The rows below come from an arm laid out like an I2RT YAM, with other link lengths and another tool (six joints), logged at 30 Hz.
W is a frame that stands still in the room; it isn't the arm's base.
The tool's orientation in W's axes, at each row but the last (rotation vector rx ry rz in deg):
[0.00, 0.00, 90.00]
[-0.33, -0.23, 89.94]
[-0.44, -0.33, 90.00]
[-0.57, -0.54, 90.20]
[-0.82, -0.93, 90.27]
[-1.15, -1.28, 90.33]
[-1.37, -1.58, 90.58]
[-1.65, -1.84, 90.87]
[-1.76, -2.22, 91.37]
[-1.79, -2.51, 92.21]
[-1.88, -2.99, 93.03]
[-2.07, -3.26, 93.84]
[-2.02, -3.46, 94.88]
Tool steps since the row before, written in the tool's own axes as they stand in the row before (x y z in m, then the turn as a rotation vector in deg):
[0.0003, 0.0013, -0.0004, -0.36, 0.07, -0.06]
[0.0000, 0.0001, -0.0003, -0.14, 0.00, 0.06]
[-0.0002, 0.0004, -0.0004, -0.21, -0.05, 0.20]
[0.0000, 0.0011, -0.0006, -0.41, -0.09, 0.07]
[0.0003, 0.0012, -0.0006, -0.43, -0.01, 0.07]
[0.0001, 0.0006, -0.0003, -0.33, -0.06, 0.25]
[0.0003, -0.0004, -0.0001, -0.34, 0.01, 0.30]
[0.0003, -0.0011, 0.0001, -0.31, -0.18, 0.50]
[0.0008, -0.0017, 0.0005, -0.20, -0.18, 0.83]
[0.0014, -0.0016, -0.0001, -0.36, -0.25, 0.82]
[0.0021, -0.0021, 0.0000, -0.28, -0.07, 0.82]
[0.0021, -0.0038, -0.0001, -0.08, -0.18, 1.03]
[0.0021, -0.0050, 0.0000, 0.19, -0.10, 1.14]
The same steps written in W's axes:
[-0.0013, 0.0003, -0.0004, -0.07, -0.36, -0.06]
[-0.0001, 0.0000, -0.0003, 0.00, -0.14, 0.06]
[-0.0004, -0.0002, -0.0004, 0.05, -0.21, 0.20]
[-0.0011, 0.0000, -0.0006, 0.09, -0.41, 0.07]
[-0.0012, 0.0003, -0.0006, 0.01, -0.43, 0.07]
[-0.0006, 0.0001, -0.0003, 0.06, -0.33, 0.25]
[0.0004, 0.0003, -0.0001, -0.02, -0.34, 0.30]
[0.0011, 0.0003, 0.0001, 0.17, -0.31, 0.51]
[0.0017, 0.0008, 0.0006, 0.15, -0.20, 0.84]
[0.0015, 0.0015, 0.0000, 0.22, -0.36, 0.83]
[0.0020, 0.0022, 0.0001, 0.04, -0.29, 0.82]
[0.0036, 0.0024, 0.0001, 0.12, -0.08, 1.04]
[0.0048, 0.0025, 0.0003, 0.02, 0.18, 1.15]

